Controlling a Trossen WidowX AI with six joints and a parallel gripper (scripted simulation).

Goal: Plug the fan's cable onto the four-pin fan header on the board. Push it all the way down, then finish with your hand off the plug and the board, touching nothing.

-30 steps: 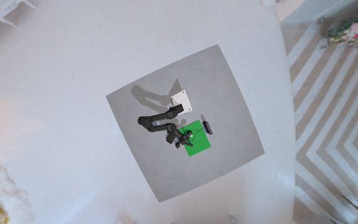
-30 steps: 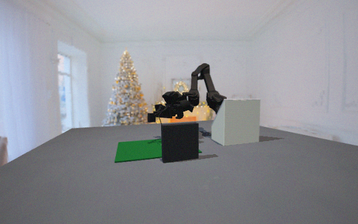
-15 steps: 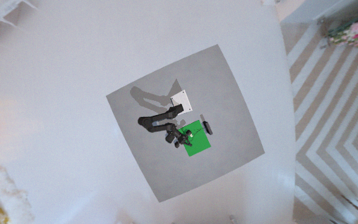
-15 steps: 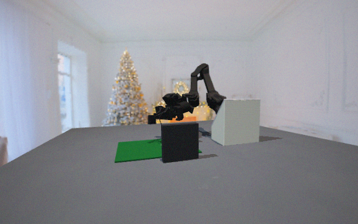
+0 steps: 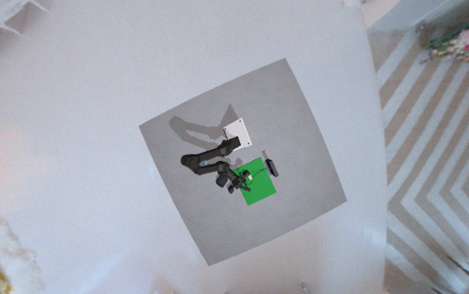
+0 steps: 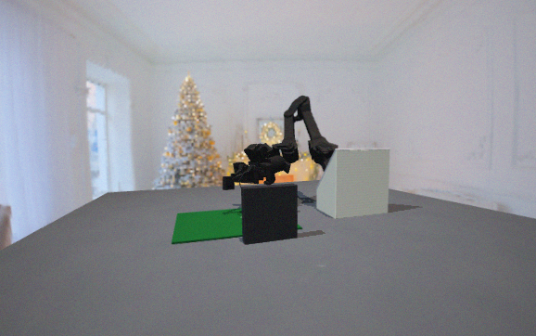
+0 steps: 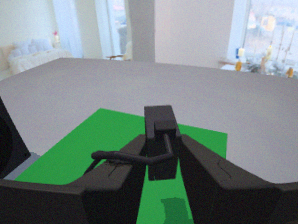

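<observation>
Right now my gripper tip is 4 cm past the white four-pin fan header, 5 cm to the right of it and 11 cm above it. Round my gripper tip: black fan plug (1 cm ahead, 1 cm below); black fan (7 cm behind, 21 cm to the left, 5 cm below); board (7 cm to the left, 12 cm below).
</observation>
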